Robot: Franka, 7 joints.
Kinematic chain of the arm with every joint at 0, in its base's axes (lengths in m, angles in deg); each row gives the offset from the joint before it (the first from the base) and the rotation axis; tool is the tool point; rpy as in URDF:
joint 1: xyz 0 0 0.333 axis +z
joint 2: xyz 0 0 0 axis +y
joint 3: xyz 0 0 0.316 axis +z
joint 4: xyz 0.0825 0 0 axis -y
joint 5: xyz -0.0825 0 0.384 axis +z
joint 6: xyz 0 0 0 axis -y
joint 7: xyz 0.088 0 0 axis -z
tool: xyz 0 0 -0.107 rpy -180 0 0
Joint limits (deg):
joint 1: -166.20..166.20
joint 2: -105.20..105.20
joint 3: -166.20..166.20
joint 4: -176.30..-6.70
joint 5: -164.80..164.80
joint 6: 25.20..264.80
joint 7: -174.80..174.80
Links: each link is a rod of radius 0.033 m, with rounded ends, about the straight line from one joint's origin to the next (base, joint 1, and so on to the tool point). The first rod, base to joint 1, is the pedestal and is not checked.
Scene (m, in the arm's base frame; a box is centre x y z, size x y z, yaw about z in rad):
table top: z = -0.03
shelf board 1: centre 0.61 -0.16 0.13 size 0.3 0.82 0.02 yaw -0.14
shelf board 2: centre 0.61 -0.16 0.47 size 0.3 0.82 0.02 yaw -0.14
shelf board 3: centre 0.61 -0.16 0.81 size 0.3 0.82 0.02 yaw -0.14
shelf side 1: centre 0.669 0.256 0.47 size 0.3 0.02 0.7 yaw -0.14
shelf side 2: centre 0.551 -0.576 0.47 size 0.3 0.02 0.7 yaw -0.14
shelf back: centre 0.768 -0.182 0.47 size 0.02 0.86 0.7 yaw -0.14
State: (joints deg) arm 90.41 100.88 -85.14 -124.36 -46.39 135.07 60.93
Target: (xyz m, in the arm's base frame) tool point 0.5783 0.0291 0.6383
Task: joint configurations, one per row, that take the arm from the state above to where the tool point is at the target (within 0.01 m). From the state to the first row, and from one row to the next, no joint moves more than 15 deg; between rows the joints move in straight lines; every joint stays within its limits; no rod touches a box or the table.
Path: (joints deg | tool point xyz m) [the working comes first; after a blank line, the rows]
Joints at the target: 72.58 80.56 -115.53 -105.57 -47.19 136.10 60.93
Straight joint move there: touches shelf board 2.

1: 100.54 98.53 -82.47 -133.01 -45.47 131.43 60.93 | 0.4978 0.0948 0.2809
2: 110.68 96.18 -79.81 -141.66 -44.55 127.78 60.93 | 0.4409 0.1028 0.2803
3: 120.81 93.83 -77.14 -150.31 -43.63 124.14 60.93 | 0.3843 0.1012 0.2808
4: 114.58 95.42 -89.48 -147.05 -43.93 122.98 60.93 | 0.4061 0.0914 0.3666
5: 108.35 97.01 -101.81 -143.80 -44.23 121.81 60.93 | 0.4085 0.0776 0.4586
6: 102.12 98.61 -114.15 -140.54 -44.53 120.65 60.93 | 0.3893 0.0657 0.5512
7: 95.89 100.20 -126.49 -137.28 -44.84 119.48 60.93 | 0.3488 0.0615 0.6383
8: 88.12 93.65 -122.84 -126.71 -45.62 125.02 60.93 | 0.4340 0.0574 0.6394
9: 80.35 87.10 -119.19 -116.14 -46.41 130.56 60.93 | 0.5116 0.0455 0.6375
10: 72.58 80.56 -115.53 -105.57 -47.19 136.10 60.93 | 0.5783 0.0291 0.6382

